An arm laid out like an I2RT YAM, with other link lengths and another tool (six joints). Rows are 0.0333 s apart.
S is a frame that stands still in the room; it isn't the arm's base.
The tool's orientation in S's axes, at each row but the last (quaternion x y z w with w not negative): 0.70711, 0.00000, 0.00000, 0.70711; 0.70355, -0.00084, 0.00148, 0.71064; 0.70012, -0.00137, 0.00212, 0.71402; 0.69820, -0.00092, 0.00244, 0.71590; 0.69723, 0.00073, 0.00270, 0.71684; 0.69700, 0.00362, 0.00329, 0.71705; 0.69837, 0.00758, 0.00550, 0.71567; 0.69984, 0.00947, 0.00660, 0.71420
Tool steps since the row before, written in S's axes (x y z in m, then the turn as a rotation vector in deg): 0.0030, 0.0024, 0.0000, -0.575, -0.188, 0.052; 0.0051, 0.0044, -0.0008, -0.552, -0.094, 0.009; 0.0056, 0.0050, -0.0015, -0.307, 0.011, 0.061; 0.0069, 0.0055, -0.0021, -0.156, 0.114, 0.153; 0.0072, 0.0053, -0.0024, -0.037, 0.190, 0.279; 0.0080, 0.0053, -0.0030, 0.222, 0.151, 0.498; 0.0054, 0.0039, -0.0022, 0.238, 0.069, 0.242; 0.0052, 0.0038, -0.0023, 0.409, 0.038, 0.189
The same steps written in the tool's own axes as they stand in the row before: 0.0030, 0.0000, -0.0024, -0.575, 0.052, 0.188; 0.0051, -0.0008, -0.0044, -0.552, 0.010, 0.094; 0.0056, -0.0014, -0.0050, -0.307, 0.063, -0.010; 0.0069, -0.0020, -0.0055, -0.155, 0.157, -0.110; 0.0072, -0.0023, -0.0053, -0.035, 0.284, -0.182; 0.0081, -0.0028, -0.0053, 0.223, 0.502, -0.135; 0.0055, -0.0021, -0.0039, 0.238, 0.244, -0.059; 0.0053, -0.0022, -0.0037, 0.409, 0.191, -0.025
